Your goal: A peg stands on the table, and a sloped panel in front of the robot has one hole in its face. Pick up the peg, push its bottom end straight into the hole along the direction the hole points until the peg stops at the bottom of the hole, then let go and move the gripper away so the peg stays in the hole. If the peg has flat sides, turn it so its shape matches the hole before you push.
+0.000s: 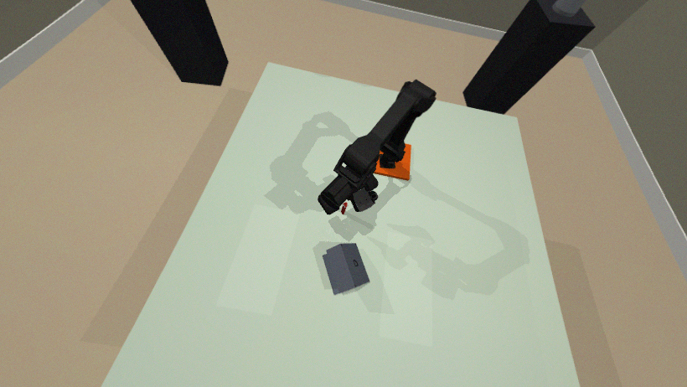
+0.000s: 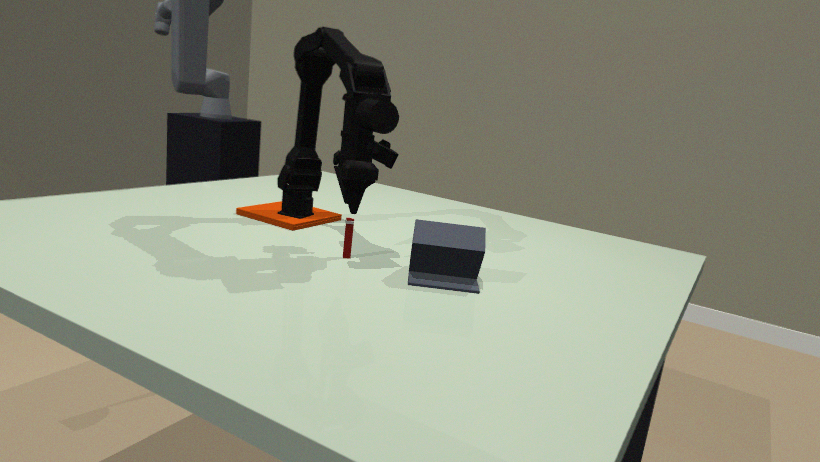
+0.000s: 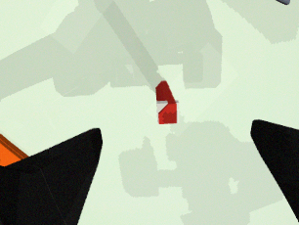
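Right now my gripper tip is 40 mm above the red peg. The rest, counted from my gripper tip: grey sloped panel: 200 mm ahead, 20 mm to the left, 50 mm below.
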